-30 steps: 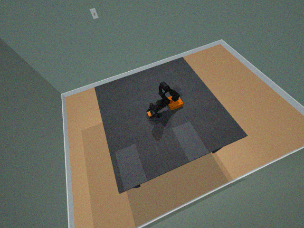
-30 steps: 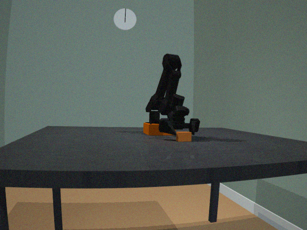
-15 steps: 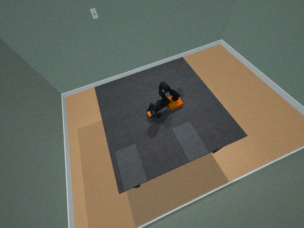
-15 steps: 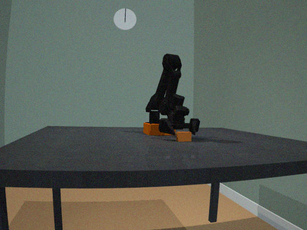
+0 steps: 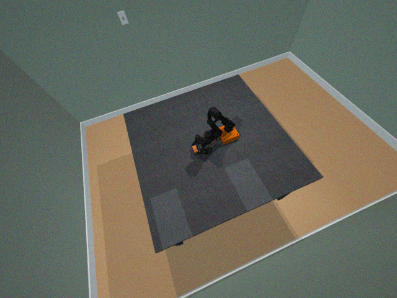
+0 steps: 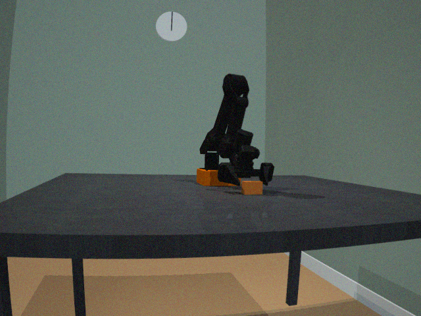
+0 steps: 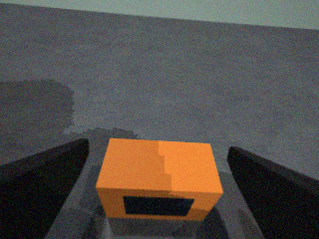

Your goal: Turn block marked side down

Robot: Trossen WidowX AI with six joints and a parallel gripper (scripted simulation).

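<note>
The orange block lies 2 cm behind my gripper tip and 1 cm below it.
</note>
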